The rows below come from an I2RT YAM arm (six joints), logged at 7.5 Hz.
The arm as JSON. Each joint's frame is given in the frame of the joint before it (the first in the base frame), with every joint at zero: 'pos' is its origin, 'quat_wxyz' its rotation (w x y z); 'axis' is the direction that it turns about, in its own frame. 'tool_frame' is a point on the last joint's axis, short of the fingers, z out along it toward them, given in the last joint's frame.
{
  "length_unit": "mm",
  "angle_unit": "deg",
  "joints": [
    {
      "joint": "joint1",
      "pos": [
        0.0,
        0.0,
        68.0
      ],
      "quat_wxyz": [
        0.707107,
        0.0,
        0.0,
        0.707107
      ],
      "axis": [
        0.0,
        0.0,
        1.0
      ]
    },
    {
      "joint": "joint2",
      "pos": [
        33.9,
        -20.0,
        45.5
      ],
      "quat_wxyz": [
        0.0,
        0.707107,
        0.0,
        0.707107
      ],
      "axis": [
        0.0,
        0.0,
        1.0
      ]
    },
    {
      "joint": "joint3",
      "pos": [
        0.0,
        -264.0,
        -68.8
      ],
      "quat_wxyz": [
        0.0,
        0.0,
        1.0,
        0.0
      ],
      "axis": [
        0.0,
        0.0,
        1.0
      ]
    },
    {
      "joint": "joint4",
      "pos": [
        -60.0,
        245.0,
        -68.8
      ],
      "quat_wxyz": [
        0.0,
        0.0,
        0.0,
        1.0
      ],
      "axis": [
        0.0,
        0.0,
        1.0
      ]
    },
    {
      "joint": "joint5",
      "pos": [
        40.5,
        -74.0,
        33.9
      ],
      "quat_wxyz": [
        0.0,
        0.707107,
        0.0,
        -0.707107
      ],
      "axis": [
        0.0,
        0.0,
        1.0
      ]
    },
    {
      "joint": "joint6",
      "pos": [
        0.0,
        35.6,
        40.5
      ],
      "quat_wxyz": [
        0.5,
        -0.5,
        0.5,
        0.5
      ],
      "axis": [
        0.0,
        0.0,
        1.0
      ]
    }
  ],
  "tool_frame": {
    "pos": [
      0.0,
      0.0,
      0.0
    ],
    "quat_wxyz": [
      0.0,
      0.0,
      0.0,
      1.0
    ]
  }
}
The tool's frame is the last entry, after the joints.
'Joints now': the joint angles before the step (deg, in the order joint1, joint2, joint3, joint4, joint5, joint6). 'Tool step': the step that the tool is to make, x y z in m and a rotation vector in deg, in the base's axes. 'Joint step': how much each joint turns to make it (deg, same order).
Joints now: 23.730, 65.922, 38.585, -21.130, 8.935, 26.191
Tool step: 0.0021, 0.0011, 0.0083, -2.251, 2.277, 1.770
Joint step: -0.001, 0.962, 3.248, -4.952, -0.269, -2.116
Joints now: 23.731, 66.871, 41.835, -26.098, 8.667, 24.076
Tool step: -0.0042, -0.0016, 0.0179, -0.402, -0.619, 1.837
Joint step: -0.054, -2.095, 2.754, -4.173, -0.717, -1.875
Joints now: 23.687, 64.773, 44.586, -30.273, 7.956, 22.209
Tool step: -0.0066, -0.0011, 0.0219, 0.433, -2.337, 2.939
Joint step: 0.207, -2.894, 2.729, -3.000, -1.374, -2.444
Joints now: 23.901, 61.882, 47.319, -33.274, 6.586, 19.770
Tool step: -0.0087, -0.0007, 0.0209, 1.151, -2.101, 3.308
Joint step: 0.423, -2.772, 2.661, -2.855, -2.124, -1.971
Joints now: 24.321, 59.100, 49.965, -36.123, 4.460, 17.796
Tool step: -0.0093, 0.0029, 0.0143, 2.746, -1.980, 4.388
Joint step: 1.208, -2.423, 1.272, -0.694, -3.442, -1.004
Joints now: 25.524, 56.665, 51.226, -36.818, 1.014, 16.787
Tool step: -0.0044, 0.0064, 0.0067, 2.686, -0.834, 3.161
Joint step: 1.728, -0.690, 0.613, 0.640, -2.420, 0.584
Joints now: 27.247, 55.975, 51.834, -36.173, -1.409, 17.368
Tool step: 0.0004, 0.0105, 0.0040, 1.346, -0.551, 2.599
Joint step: 2.369, 1.031, 0.959, 1.215, -0.766, 0.561
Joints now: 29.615, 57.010, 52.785, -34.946, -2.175, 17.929
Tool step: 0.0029, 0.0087, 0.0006, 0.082, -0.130, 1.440
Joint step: 1.645, 1.586, 0.775, 0.970, 0.156, 0.133
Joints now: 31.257, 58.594, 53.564, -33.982, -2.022, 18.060
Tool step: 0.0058, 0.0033, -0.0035, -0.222, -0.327, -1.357
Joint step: 0.178, 1.380, -0.226, 1.785, 1.420, 0.685
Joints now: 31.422, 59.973, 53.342, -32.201, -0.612, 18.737
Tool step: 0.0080, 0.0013, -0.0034, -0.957, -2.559, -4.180
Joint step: -0.055, 1.169, -0.797, 3.627, 4.574, 0.846
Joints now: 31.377, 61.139, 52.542, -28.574, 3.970, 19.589
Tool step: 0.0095, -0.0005, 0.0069, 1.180, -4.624, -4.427
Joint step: -0.722, 0.760, 0.326, 4.904, 3.822, 1.003
